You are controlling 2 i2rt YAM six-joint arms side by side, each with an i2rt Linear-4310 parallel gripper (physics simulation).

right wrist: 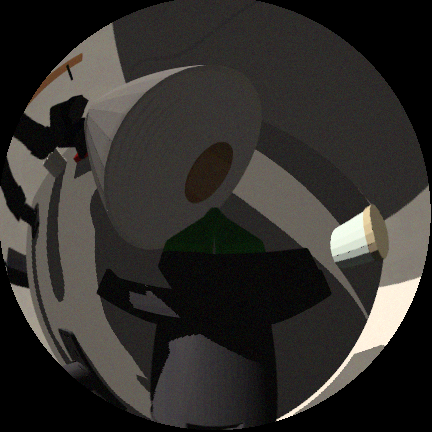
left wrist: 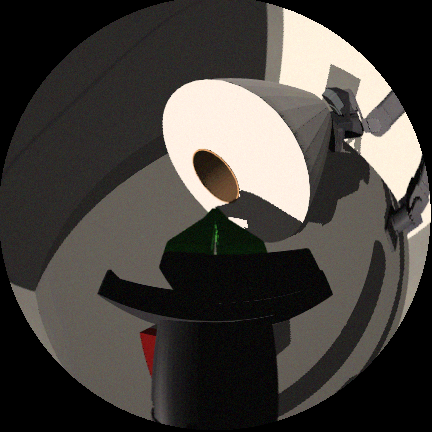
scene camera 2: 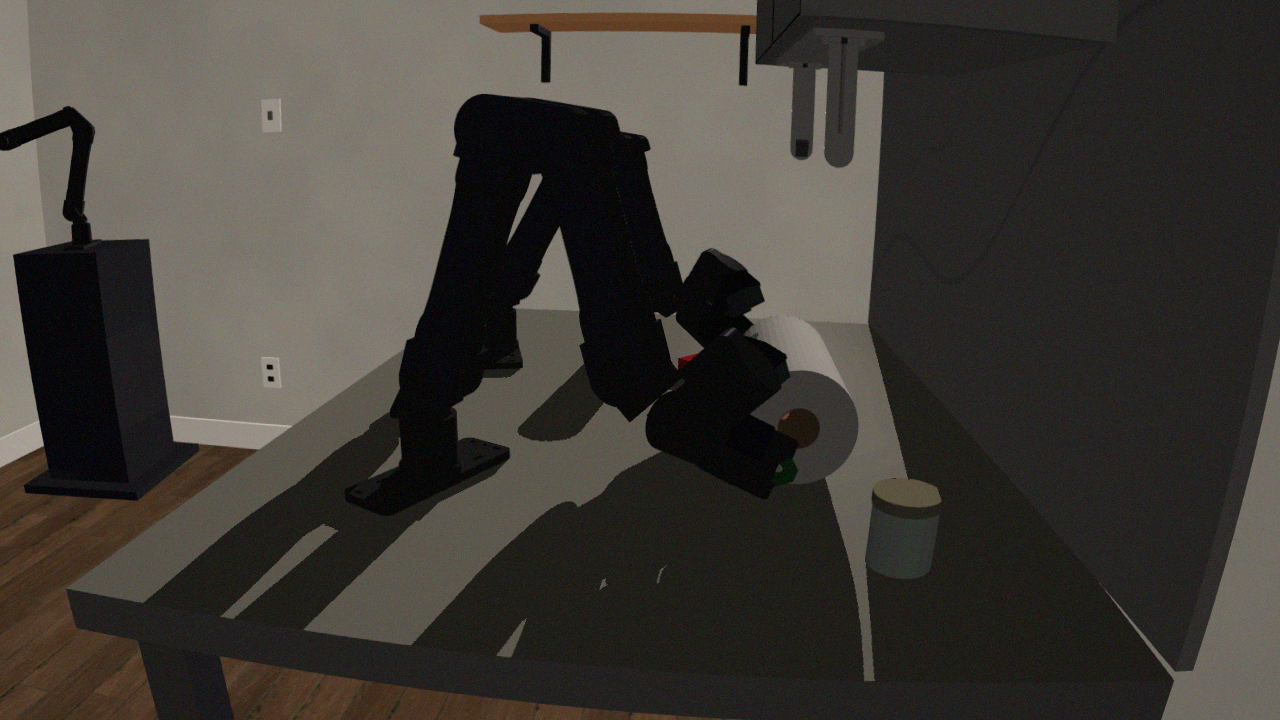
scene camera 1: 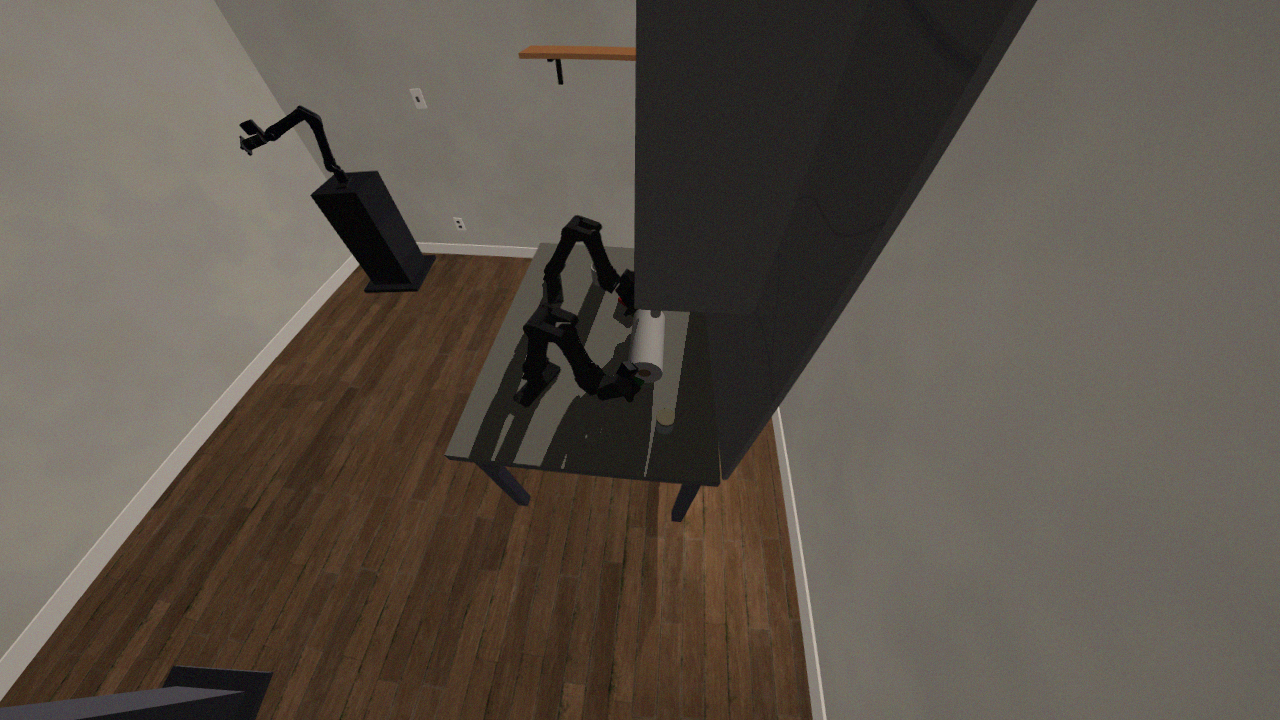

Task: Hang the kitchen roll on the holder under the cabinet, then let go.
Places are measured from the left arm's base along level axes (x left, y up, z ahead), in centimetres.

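Pixels of known places: left gripper, fingertip midpoint: (left wrist: 214,212); right gripper, fingertip midpoint: (right wrist: 213,212) (scene camera 2: 793,475) (scene camera 1: 643,381); left arm's base, link origin: (right wrist: 35,218) (scene camera 2: 498,353) (scene camera 1: 554,289); right arm's base, link origin: (left wrist: 391,225) (scene camera 2: 431,477) (scene camera 1: 538,383).
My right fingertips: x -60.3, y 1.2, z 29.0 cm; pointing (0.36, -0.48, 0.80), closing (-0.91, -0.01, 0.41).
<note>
Ahead of a thing's pixels: the offset from my right fingertips to its top centre.
The white kitchen roll {dy +11.8, dx +13.4, dz +4.3 cm} (scene camera 1: 647,340) (scene camera 2: 827,389) (left wrist: 250,130) (right wrist: 160,150) lies on its side, seemingly on the table, with its brown core open at both ends. The holder {dy +47.8, dx +14.1, dz +6.4 cm} (scene camera 2: 839,107) hangs empty under the cabinet (scene camera 1: 716,161) (scene camera 2: 966,44), with two downward arms. My left gripper (left wrist: 214,212) is shut and empty, its green fingertips low by the far end of the roll; they are hidden in the scene views. My right gripper (scene camera 2: 785,469) (right wrist: 213,212) is shut and empty, its green fingertips by the near end, below the core. Contact with the roll cannot be told.
A pale jar with a beige lid {dy +5.9, dx -18.6, dz +3.1 cm} (scene camera 1: 664,419) (scene camera 2: 902,537) (right wrist: 352,242) stands on the table (scene camera 2: 358,649) near the right gripper. A red object {dy +0.8, dx +43.6, dz +3.8 cm} (scene camera 2: 687,361) (left wrist: 147,347) is near the left gripper. The dark wall panel (scene camera 2: 1056,268) rises behind the roll.
</note>
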